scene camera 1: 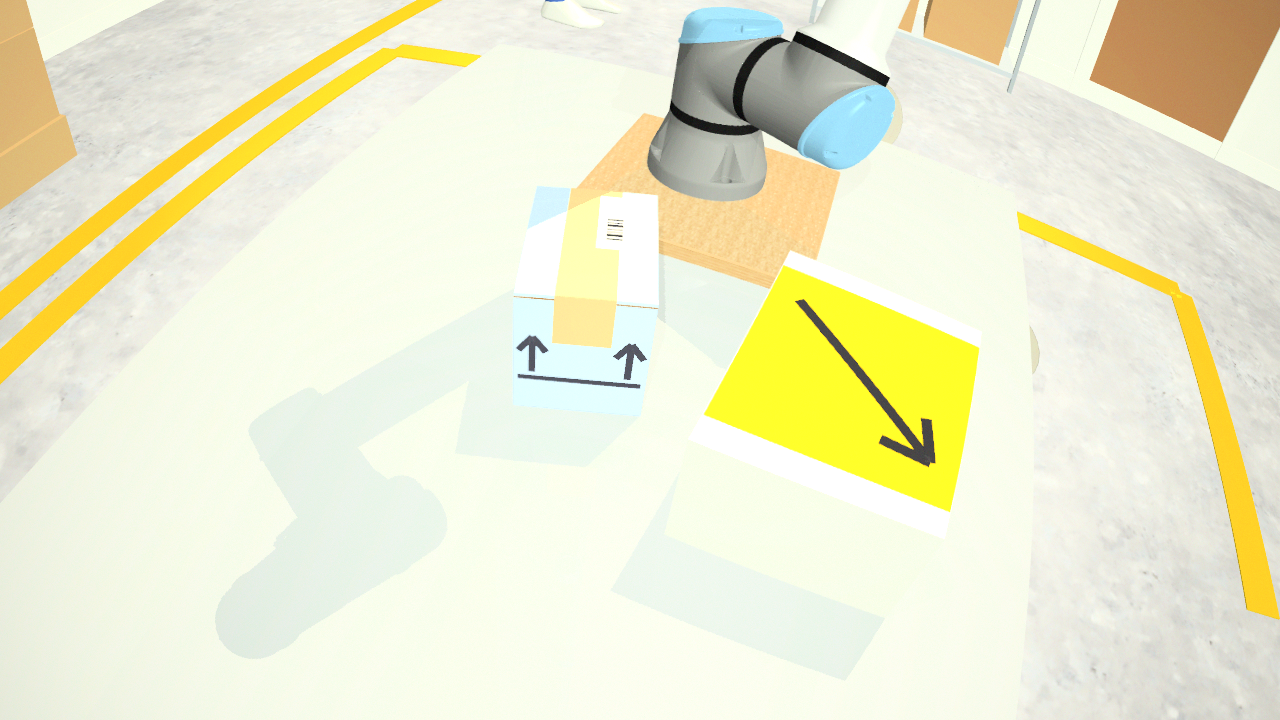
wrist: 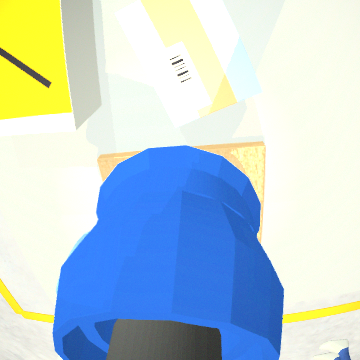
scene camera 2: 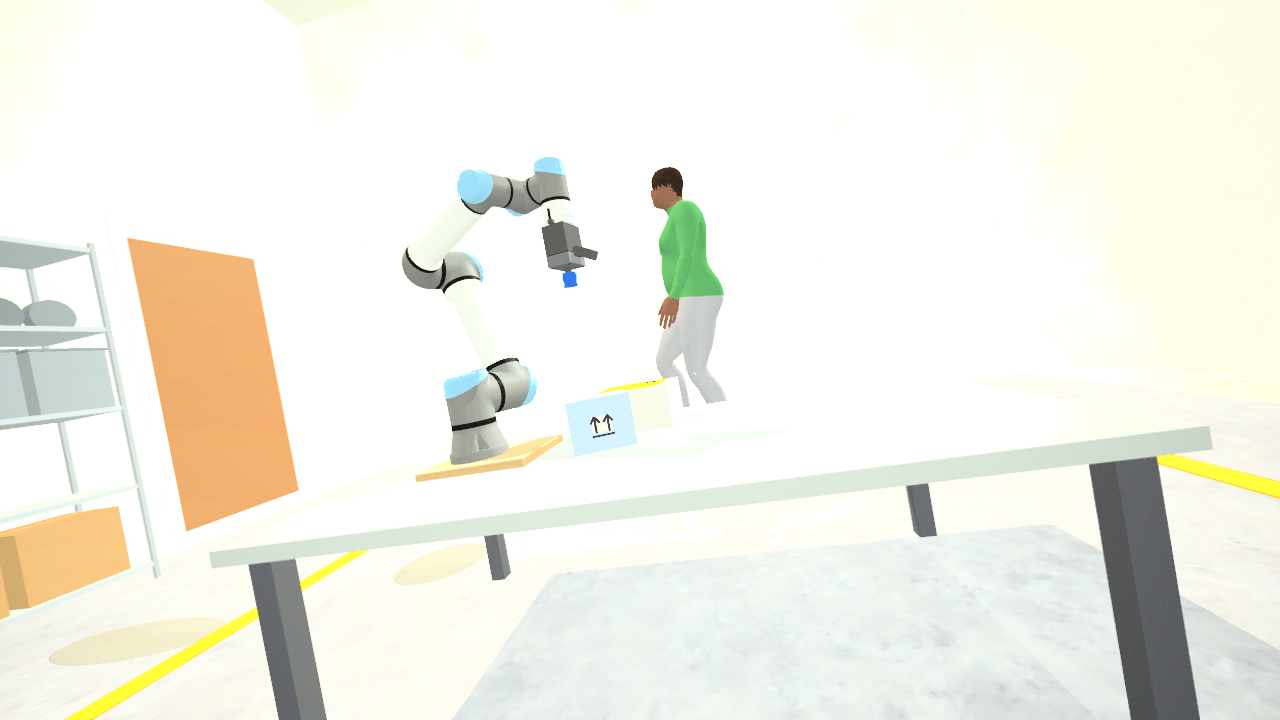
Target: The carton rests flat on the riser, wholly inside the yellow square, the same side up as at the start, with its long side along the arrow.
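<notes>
The carton (scene camera 1: 581,358) (scene camera 2: 601,423) (wrist: 212,55) stands upright on the table, up-arrows on its side pointing up, tape and a barcode label on top. The riser (scene camera 1: 787,555) (scene camera 2: 657,410) (wrist: 84,65) stands beside it, apart. Its top bears the yellow square (scene camera 1: 778,385) (scene camera 2: 624,388) (wrist: 30,22) with a black arrow (scene camera 1: 864,382) (wrist: 25,67). The carton's long side is turned at an angle to that arrow. My gripper, a blue suction cup (scene camera 2: 570,284) (wrist: 182,160), hangs high above the carton's level, open, touching nothing. The cup does not show in scene camera 1.
The arm's base stands on a wooden board (scene camera 1: 742,241) (scene camera 2: 528,458) (wrist: 250,155) close behind the carton, on the table (scene camera 1: 358,582) (scene camera 2: 805,474). A person in a green top (scene camera 2: 687,246) stands beyond the table. A shelf unit (scene camera 2: 116,376) stands at the left.
</notes>
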